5 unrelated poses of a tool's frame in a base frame.
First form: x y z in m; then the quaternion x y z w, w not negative.
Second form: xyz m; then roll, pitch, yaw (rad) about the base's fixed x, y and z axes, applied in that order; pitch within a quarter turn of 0, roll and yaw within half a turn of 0. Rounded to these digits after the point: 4 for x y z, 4 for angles.
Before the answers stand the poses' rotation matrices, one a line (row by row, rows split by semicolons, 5 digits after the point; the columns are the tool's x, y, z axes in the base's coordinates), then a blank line. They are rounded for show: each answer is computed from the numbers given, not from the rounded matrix.
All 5 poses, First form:
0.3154 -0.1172 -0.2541 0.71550 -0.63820 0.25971 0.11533
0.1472 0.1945 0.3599 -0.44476 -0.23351 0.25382 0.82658
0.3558 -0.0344 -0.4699 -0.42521 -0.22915 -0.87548 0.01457
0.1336 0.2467 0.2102 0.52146 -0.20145 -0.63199 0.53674
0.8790 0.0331 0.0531 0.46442 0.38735 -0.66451 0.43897
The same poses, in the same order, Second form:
0.05049 -0.97318 0.22444; -0.85337 -0.15879 -0.49654; 0.51886 -0.16646 -0.83850
0.76210 -0.21189 -0.61181; 0.62732 0.47553 0.61672; 0.16025 -0.85380 0.49532
-0.63797 0.22039 0.73786; 0.16936 -0.89456 0.41363; 0.75121 0.38885 0.53337
0.12002 0.46833 -0.87536; -0.88852 -0.34266 -0.30515; -0.44286 0.81440 0.37500
-0.18323 0.94319 -0.27716; -0.22362 -0.31453 -0.92253; -0.95730 -0.10706 0.26854

0.3154 -0.1172 -0.2541 -2.9456 -0.5455 -1.5117
0.1472 0.1945 0.3599 -1.0451 -0.1609 0.6887
0.3558 -0.0344 -0.4699 0.6299 -0.8499 2.8821
0.1336 0.2467 0.2102 1.1393 0.4588 -1.4365
0.8790 0.0331 0.0531 -0.3794 1.2775 -2.2573

